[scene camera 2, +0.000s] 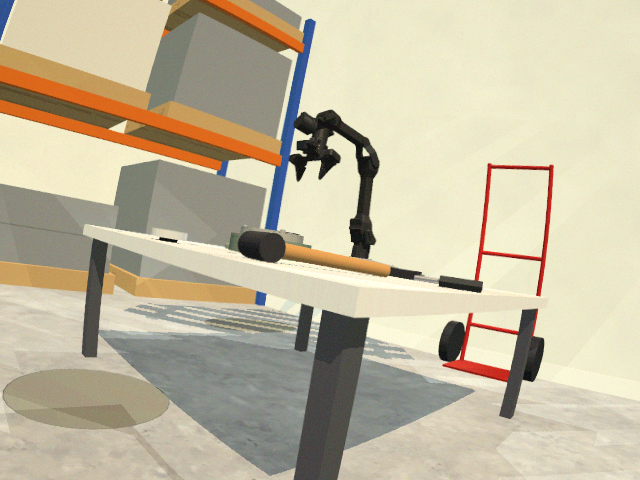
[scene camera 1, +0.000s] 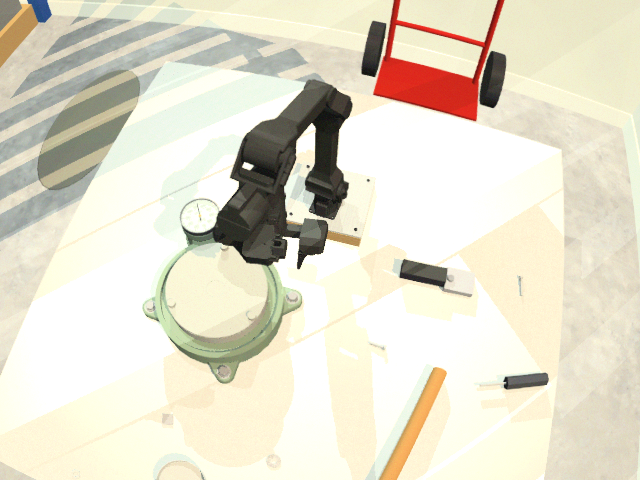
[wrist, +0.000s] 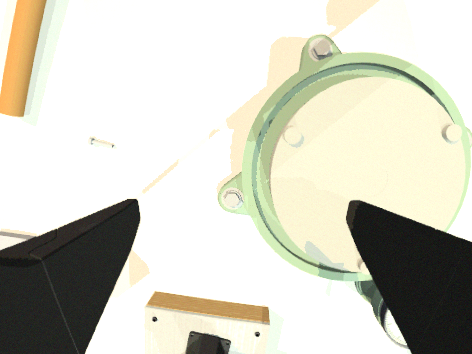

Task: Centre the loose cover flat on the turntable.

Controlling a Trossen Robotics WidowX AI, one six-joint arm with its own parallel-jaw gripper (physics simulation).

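Places are measured from the arm's base along level axes (x ahead, y left, z up), in millimetres.
Pixels of known places: gripper, fingertip midpoint: (scene camera 2: 308, 180) (scene camera 1: 273, 264) (wrist: 244, 209); arm's base, origin of the base link: (scene camera 1: 325, 205) (wrist: 207, 351).
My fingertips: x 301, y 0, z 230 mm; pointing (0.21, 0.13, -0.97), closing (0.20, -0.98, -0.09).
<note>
Ahead of a thing's pixels: the offset from my fingertips to its middle. "pt": to the spot under its first point.
The loose cover, a cream disc @[dx +14, dy -135, dz -197 mm] (scene camera 1: 214, 294) (scene camera 2: 293, 237) (wrist: 370, 170) with three small pegs, lies inside the green turntable (scene camera 1: 217, 357) (scene camera 2: 234, 240) (wrist: 248, 170). It sits off-centre, nearer the side with the dial gauge; the visible gap is wider on the opposite side. Whether it lies fully flat is hard to tell. My gripper (scene camera 1: 281, 262) (scene camera 2: 310, 179) (wrist: 244, 209) is open and empty, pointing down, high above the table. In the wrist view its right finger overlaps the disc and partly hides a peg; its left finger is over the table beside the turntable.
A dial gauge @[pt dx -127, dy -240, dz -169 mm] (scene camera 1: 200, 217) (wrist: 395, 322) stands against the turntable. Bolted lugs @[pt dx -52, dy +15, dz -241 mm] (scene camera 1: 292, 298) (wrist: 231, 198) stick out around it. A mallet @[dx +193, dy +356, dz -246 mm] (scene camera 1: 413, 428) (scene camera 2: 336, 259) (wrist: 22, 55), a black-handled tool @[dx -234, dy +310, dz -256 mm] (scene camera 1: 423, 272), a screwdriver @[dx -37, dy +561, dz -257 mm] (scene camera 1: 526, 380) and a small screw @[dx -25, dy +227, dz -267 mm] (scene camera 1: 377, 344) (wrist: 102, 143) lie on the table.
</note>
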